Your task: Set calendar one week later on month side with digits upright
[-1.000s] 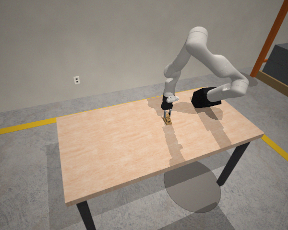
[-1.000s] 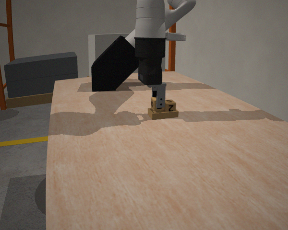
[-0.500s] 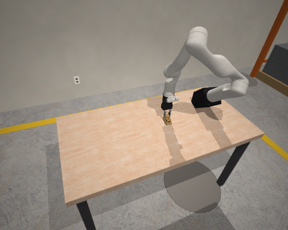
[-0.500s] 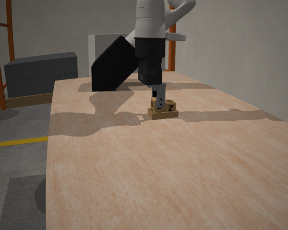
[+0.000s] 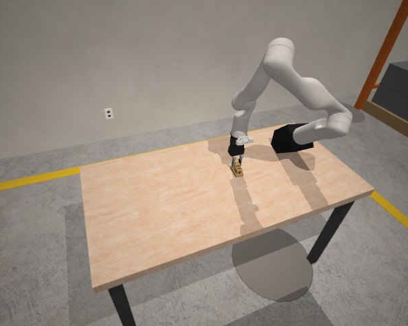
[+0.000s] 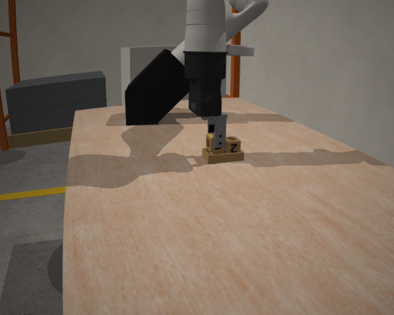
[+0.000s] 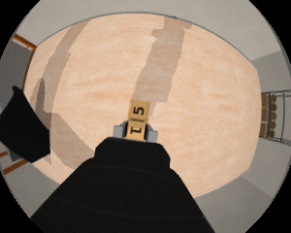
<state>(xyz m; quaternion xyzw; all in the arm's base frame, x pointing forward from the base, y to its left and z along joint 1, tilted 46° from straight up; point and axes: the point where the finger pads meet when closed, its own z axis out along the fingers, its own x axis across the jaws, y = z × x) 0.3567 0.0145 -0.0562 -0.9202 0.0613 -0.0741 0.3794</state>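
Right now the wooden tray is 20 mm to the left of my hand and 40 mm below it.
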